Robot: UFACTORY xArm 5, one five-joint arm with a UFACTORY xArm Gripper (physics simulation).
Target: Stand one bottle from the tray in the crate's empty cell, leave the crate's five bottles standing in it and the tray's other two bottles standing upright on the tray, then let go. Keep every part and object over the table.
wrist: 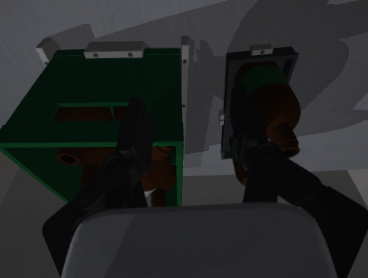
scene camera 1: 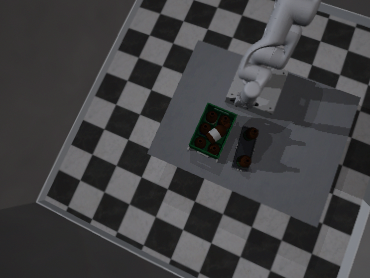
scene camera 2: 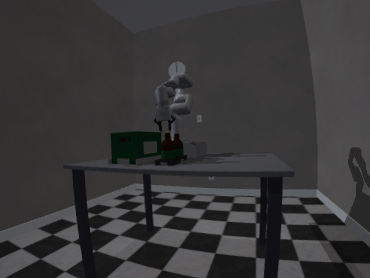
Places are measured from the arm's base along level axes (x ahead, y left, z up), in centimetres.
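Pixels of known places: gripper, fingertip midpoint: (wrist: 188, 105) (scene camera 1: 242, 105) (scene camera 2: 165, 130).
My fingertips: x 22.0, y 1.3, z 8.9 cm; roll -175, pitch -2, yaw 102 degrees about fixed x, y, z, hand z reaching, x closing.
Behind a point stands the place of what it marks.
The green crate (scene camera 1: 198, 125) @(x 42.9, y -16.2, z 6.8 cm) (scene camera 2: 125, 150) @(x 55.2, y -5.7, z -2.4 cm) (wrist: 115, 80) @(x 28.0, y -6.8, z -1.9 cm) holds several brown bottles. A white-labelled bottle (scene camera 1: 214, 134) @(x 43.7, y -5.6, z 6.8 cm) lies aslant over others inside it. The dark tray (scene camera 1: 245, 146) @(x 39.2, y 15.5, z -9.3 cm) (wrist: 240, 55) @(x 27.7, y 10.4, z -8.7 cm) stands beside the crate with two upright green-labelled bottles: one (scene camera 1: 253, 133) @(x 32.9, y 14.4, z 4.3 cm) (scene camera 2: 178, 145) @(x 34.6, y 16.7, z -0.9 cm) (wrist: 280, 105) @(x 28.7, y 13.7, z 1.1 cm) at the end nearer the robot base, the other (scene camera 1: 245, 161) @(x 49.9, y 16.6, z 6.1 cm) (scene camera 2: 167, 150) @(x 52.3, y 19.0, z -2.7 cm) at the far end, mostly hidden by a finger in the wrist view. My gripper (scene camera 1: 244, 103) @(x 22.0, y 1.3, z 8.9 cm) (scene camera 2: 165, 128) @(x 22.0, y 1.3, z 8.9 cm) (wrist: 188, 105) @(x 22.0, y 1.3, z 8.9 cm) is open and empty, on the base side of crate and tray, its fingertips above the bottle tops in scene camera 2.
The robot's pale base plate (scene camera 1: 276, 95) @(x 4.1, y 18.1, z 0.4 cm) lies behind the tray. Pale strips (wrist: 185, 90) @(x 33.2, y 2.4, z -6.9 cm) run along the foot of the crate, between it and the tray. The grey table (scene camera 1: 295, 185) @(x 47.9, y 53.4, z -9.9 cm) has its front edge beyond the crate and tray.
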